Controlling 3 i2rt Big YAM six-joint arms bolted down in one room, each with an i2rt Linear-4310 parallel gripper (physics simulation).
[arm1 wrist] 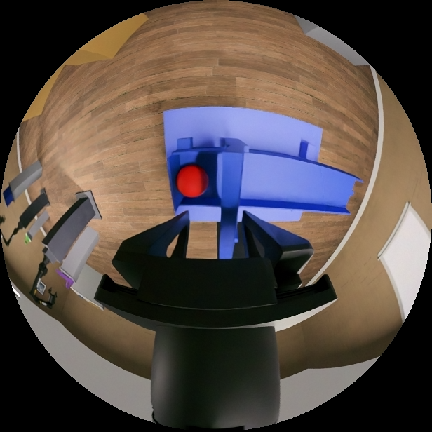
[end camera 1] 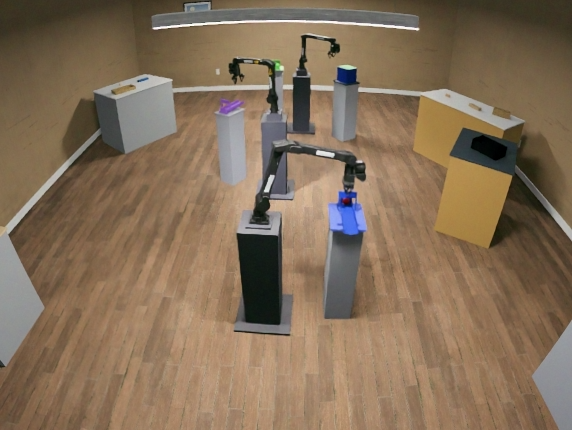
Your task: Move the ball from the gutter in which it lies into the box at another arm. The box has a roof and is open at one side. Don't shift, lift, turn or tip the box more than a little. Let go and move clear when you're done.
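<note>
The red ball (arm1 wrist: pixel 192 181) (end camera 1: pixel 346 201) lies at the closed end of the blue gutter (arm1 wrist: pixel 285 185) (end camera 1: pixel 348 219), beside a blue upright crosspiece (arm1 wrist: pixel 231 185). Arm1's gripper (arm1 wrist: pixel 216 215) is open in the wrist view, its fingers on either side of the crosspiece's blue bar, a gap at the left finger. In the end view the front arm's gripper (end camera 1: pixel 348 188) points down over the gutter's ball end. The middle arm's gripper (end camera 1: pixel 236 78) hangs at the left; the far arm's gripper (end camera 1: pixel 333 49) is raised at the right. A dark blue box (end camera 1: pixel 346 75) with a pale green top stands far back; its open side cannot be made out.
A purple trough (end camera 1: pixel 231 106) stands on a pale pedestal (end camera 1: pixel 231 147) left of the middle arm. A green object (end camera 1: pixel 279 65) is partly hidden behind that arm. A yellow cabinet (end camera 1: pixel 472 200) with a black block (end camera 1: pixel 489 147) stands at the right, a white cabinet (end camera 1: pixel 137 117) at the left.
</note>
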